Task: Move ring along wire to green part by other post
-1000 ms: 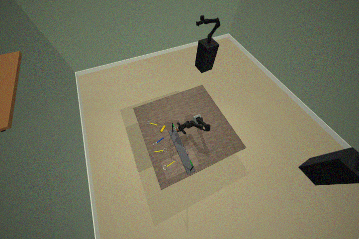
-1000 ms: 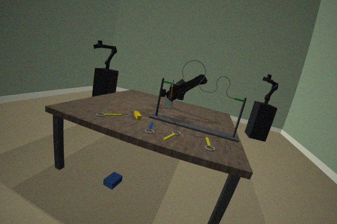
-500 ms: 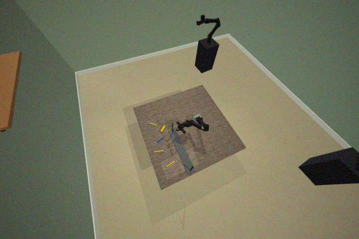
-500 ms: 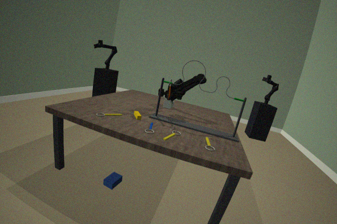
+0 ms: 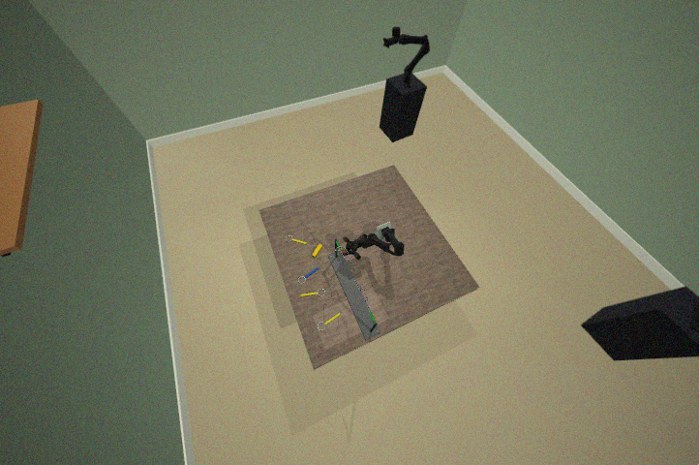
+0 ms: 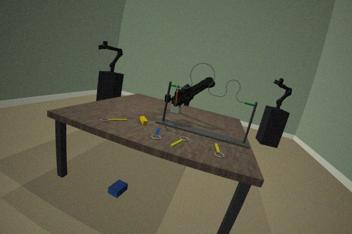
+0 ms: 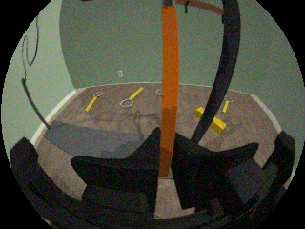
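My gripper tip is now 9 cm below the orange-handled ring. The rest, counted from my gripper tip: blue block (61 cm below, 28 cm ahead, 24 cm to the right); yellow block (17 cm to the right, 12 cm below, 12 cm ahead); blue-handled ring (28 cm ahead, 13 cm below, 3 cm to the right).
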